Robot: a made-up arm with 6 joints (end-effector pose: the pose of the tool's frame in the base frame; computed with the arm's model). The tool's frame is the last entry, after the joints.
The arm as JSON. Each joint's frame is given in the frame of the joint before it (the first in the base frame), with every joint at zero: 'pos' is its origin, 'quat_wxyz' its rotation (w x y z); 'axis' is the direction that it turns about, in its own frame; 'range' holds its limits. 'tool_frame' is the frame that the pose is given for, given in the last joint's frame.
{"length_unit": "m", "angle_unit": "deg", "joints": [
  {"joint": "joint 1", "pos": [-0.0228, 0.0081, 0.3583], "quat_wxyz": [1.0, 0.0, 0.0, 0.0], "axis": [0.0, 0.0, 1.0], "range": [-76.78, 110.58]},
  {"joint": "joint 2", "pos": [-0.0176, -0.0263, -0.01], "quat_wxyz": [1.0, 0.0, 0.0, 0.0], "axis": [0.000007, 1.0, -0.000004], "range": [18.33, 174.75]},
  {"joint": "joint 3", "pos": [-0.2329, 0.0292, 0.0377], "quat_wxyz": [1.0, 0.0, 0.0, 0.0], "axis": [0.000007, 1.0, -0.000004], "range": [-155.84, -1.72]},
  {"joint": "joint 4", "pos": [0.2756, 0.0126, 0.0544], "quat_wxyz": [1.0, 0.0, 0.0, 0.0], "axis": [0.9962, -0.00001, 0.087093], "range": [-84.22, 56.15]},
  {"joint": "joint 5", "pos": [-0.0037, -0.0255, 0.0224], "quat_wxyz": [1.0, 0.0, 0.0, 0.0], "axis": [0.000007, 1.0, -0.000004], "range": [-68.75, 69.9]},
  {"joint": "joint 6", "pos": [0.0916, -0.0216, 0.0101], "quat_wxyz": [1.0, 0.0, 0.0, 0.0], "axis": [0.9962, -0.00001, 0.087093], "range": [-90.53, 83.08]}
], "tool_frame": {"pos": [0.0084, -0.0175, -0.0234], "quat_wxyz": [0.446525, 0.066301, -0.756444, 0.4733]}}
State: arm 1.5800 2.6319 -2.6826 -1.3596 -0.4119 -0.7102
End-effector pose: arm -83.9 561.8 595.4 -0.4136 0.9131 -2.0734
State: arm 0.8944 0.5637 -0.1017 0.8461 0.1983 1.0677
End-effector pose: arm 61.8 127.0 360.5 1.8709 -0.2353 -1.0141
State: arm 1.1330 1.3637 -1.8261 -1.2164 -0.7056 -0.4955
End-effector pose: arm 9.7 226.7 879.8 -1.1420 1.1136 -2.7355
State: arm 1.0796 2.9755 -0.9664 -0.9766 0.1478 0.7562
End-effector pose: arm 66.2 122.5 -17.7 0.8971 -0.1258 1.6595
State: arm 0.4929 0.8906 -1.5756 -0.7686 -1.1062 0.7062
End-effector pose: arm -28.5 63.6 889.3 -1.5623 0.6334 -2.3124
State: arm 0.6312 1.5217 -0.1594 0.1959 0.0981 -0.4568
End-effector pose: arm 119.0 41.4 229.6 0.6072 -0.7196 1.3674
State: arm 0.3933 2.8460 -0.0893 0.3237 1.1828 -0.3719
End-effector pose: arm -86.5 -50.2 298.6 2.7312 1.2311 1.7695
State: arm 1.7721 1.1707 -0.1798 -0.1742 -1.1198 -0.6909
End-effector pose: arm -32.4 257.2 415.2 -1.2071 -0.2028 -2.1467
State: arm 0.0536 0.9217 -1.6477 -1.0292 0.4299 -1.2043
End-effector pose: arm 39.9 -20.3 888.3 -1.0158 0.8981 1.4309
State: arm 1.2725 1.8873 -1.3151 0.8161 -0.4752 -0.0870
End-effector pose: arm 166.7 398.9 397.2 -2.9238 -1.1017 -1.7635
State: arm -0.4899 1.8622 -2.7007 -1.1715 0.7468 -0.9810
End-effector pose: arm 154.7 -146.6 892.8 -1.0102 0.6007 0.7072
